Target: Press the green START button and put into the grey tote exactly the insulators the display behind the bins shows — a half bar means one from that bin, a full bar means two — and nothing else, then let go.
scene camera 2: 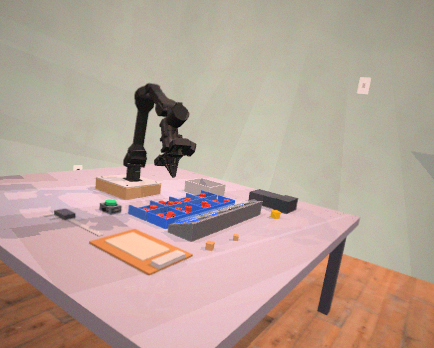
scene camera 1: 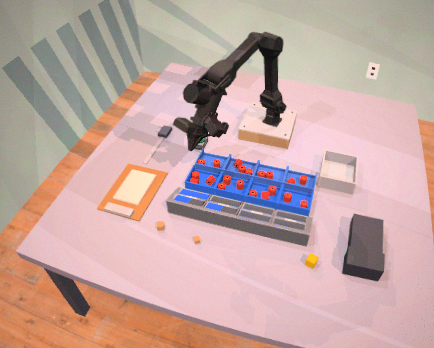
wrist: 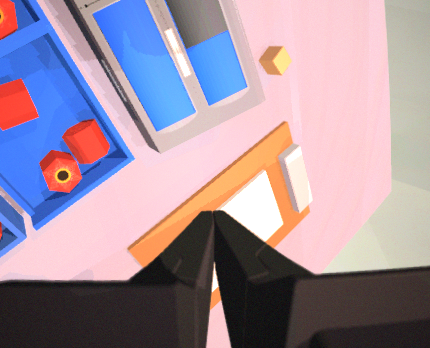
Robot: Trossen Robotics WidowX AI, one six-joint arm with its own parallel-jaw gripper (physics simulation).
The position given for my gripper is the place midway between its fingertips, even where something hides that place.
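Note:
Black box (scene camera 2: 285, 204) seen. Grey display bar (scene camera 1: 269, 230), (scene camera 2: 190, 231), (wrist: 207, 118) seen. My gripper (scene camera 1: 189, 150), (scene camera 2: 173, 177), (wrist: 212, 221): shut, holding nothing.

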